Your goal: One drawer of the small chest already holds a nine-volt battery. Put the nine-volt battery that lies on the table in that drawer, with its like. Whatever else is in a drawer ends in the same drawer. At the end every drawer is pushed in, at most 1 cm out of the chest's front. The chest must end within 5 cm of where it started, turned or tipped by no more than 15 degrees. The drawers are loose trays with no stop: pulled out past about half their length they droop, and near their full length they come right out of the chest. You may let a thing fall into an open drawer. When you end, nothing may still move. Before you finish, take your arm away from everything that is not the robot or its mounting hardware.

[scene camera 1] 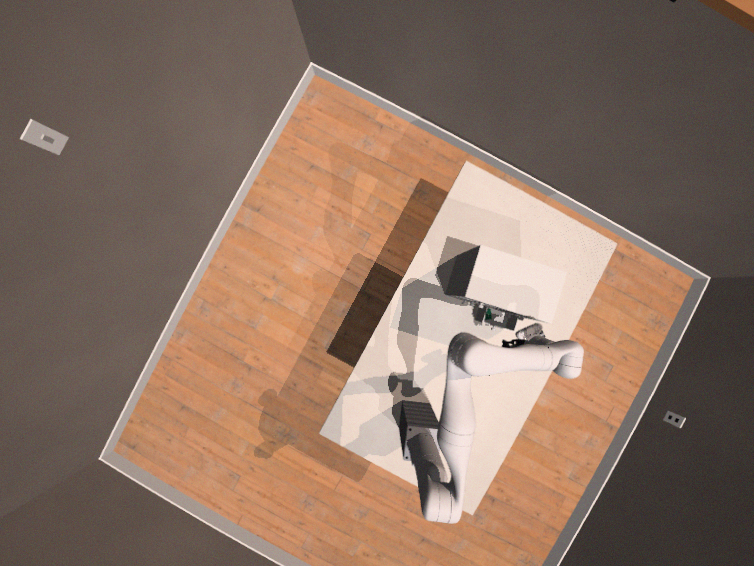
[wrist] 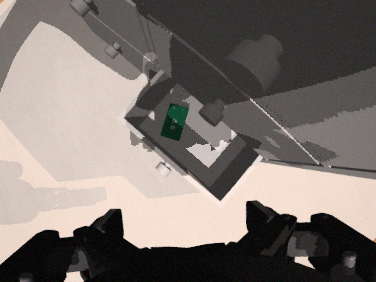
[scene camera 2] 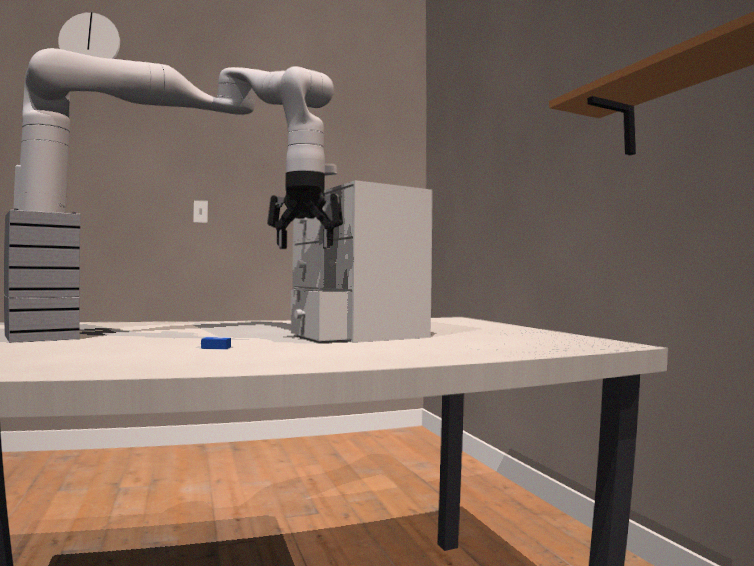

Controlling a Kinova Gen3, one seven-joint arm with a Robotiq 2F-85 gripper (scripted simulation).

Note:
In view: my gripper (scene camera 2: 304, 249), a white chest (scene camera 2: 392, 225), a drawer (wrist: 217, 156), a drawer (scene camera 2: 337, 270) and a drawer (scene camera 2: 346, 195).
The white chest is seen too in scene camera 1 (scene camera 1: 484, 274). My gripper is seen too in the wrist view (wrist: 184, 219).

